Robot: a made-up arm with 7 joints.
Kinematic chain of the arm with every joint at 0, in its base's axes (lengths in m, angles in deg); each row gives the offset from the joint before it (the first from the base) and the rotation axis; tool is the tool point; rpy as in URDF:
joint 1: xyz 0 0 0 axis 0.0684 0.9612 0.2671
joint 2: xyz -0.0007 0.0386 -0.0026 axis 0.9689 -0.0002 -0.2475
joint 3: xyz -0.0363 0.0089 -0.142 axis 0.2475 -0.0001 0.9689
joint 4: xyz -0.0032 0 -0.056 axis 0.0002 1 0
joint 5: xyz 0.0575 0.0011 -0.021 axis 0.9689 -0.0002 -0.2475
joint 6: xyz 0.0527 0 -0.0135 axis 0.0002 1 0
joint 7: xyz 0.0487 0 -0.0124 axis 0.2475 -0.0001 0.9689
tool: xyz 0 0 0 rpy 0 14.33 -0.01
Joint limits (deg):
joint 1: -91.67..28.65
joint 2: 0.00..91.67
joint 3: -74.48..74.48
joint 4: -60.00..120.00
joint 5: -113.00..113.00
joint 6: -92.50..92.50
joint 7: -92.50..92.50
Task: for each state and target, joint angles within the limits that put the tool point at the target. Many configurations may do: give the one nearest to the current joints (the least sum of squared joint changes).
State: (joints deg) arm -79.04 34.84 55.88 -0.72 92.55 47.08 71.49
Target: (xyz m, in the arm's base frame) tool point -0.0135 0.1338 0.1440
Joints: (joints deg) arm -80.85 88.15 38.40 -40.66 99.82 33.27 71.49
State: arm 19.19 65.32 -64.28 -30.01 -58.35 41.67 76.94
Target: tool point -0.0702 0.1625 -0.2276
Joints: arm 14.20 62.88 -61.67 -5.17 -53.53 41.68 76.94
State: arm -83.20 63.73 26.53 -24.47 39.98 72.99 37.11
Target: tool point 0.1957 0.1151 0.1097
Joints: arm -80.34 41.56 5.12 -33.54 35.96 69.87 37.11
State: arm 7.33 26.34 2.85 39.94 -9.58 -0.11 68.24
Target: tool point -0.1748 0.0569 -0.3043
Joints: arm 28.65 14.99 -43.36 46.67 -13.54 11.24 68.24
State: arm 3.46 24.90 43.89 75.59 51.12 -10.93 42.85
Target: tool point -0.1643 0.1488 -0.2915
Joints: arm 28.03 7.72 41.71 57.52 49.44 -26.96 42.85
